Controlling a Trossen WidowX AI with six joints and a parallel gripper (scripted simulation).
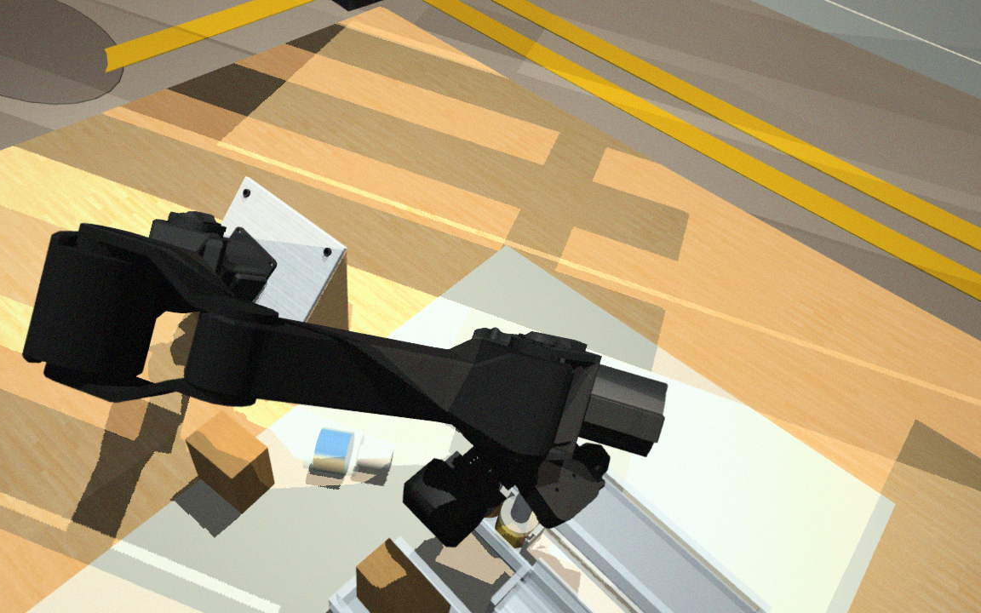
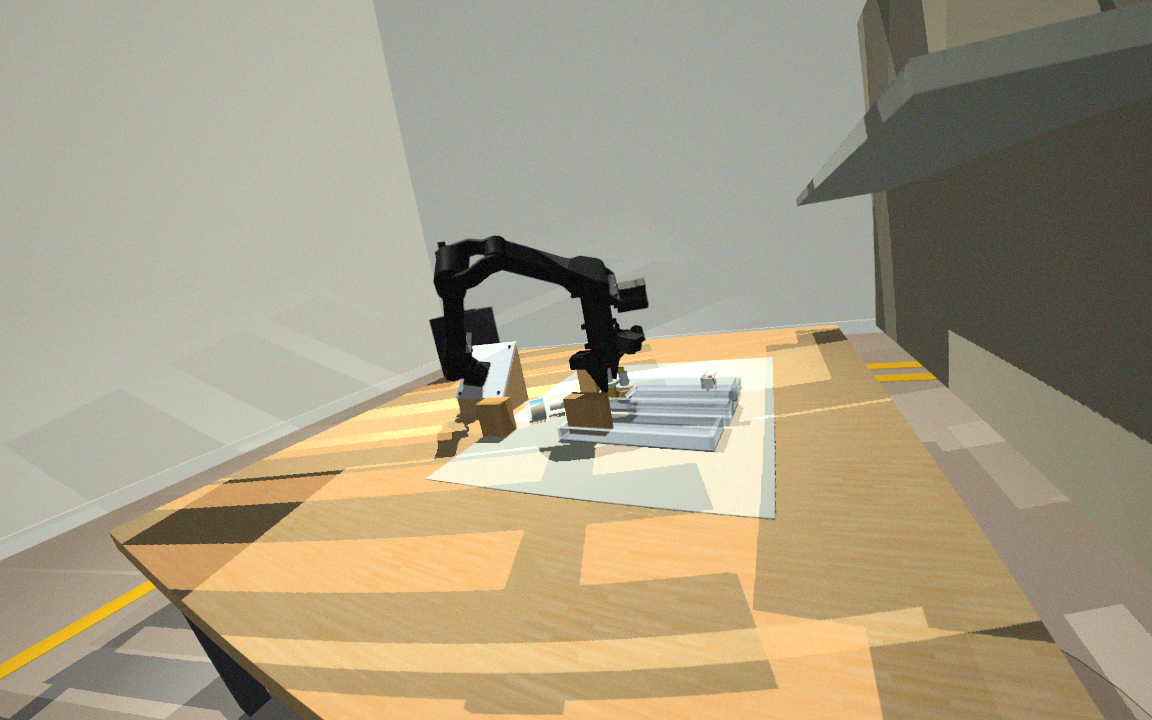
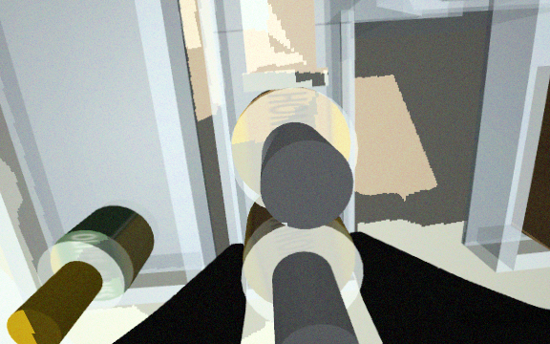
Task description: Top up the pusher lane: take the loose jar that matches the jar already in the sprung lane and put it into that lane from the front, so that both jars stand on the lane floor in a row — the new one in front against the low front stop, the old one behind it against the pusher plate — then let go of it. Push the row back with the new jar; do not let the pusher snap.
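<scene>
The pale mat is 5 cm ahead of my gripper tip, 4 cm below it and 1 cm to the right of it.
</scene>
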